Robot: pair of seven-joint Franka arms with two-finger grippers.
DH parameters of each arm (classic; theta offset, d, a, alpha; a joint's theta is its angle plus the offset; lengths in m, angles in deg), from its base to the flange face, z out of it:
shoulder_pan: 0 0.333 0 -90
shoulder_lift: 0 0 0 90
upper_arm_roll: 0 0.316 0.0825 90
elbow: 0 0 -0.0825 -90
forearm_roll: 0 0.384 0 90
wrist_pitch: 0 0 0.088 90
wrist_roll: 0 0.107 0 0
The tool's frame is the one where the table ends.
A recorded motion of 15 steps. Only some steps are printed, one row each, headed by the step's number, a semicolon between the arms.
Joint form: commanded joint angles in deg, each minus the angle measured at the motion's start. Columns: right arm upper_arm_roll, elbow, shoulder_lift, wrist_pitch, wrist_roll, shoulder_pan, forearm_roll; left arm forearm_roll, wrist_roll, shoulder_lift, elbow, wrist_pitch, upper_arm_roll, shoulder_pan.
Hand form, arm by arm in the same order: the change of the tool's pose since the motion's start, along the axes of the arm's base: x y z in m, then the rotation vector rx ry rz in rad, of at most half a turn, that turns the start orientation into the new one. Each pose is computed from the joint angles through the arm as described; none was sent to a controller.
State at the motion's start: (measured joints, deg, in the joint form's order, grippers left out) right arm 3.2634 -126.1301 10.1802 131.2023 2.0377 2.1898 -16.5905; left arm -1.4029 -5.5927 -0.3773 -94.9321 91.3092 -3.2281 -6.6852
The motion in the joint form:
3: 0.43 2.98 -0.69 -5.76 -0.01 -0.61 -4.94; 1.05 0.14 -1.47 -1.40 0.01 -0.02 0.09
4: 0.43 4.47 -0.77 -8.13 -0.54 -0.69 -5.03; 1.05 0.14 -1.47 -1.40 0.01 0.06 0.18
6: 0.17 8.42 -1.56 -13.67 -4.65 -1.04 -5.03; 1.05 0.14 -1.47 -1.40 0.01 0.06 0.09
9: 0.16 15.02 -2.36 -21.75 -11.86 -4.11 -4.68; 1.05 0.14 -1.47 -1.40 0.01 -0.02 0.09
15: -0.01 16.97 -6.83 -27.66 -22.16 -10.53 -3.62; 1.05 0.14 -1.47 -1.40 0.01 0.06 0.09
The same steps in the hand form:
3: 0.0074 -0.0081 0.0213 -0.0864 0.0227 0.0342; -0.0075 0.0036 0.0025 0.0191 -0.0047 -0.0026
4: 0.0112 -0.0107 0.0301 -0.0979 0.0359 0.0319; -0.0073 0.0052 0.0025 0.0190 -0.0047 0.0003
6: 0.0209 -0.0206 0.0608 -0.1165 0.0630 0.0626; -0.0074 0.0043 0.0025 0.0190 -0.0047 -0.0012
9: 0.0338 -0.0567 0.1104 -0.1258 0.1053 0.0824; -0.0075 0.0036 0.0025 0.0191 -0.0047 -0.0026
15: 0.0156 -0.1236 0.1630 -0.1033 0.1477 0.0985; -0.0074 0.0043 0.0025 0.0190 -0.0047 -0.0012

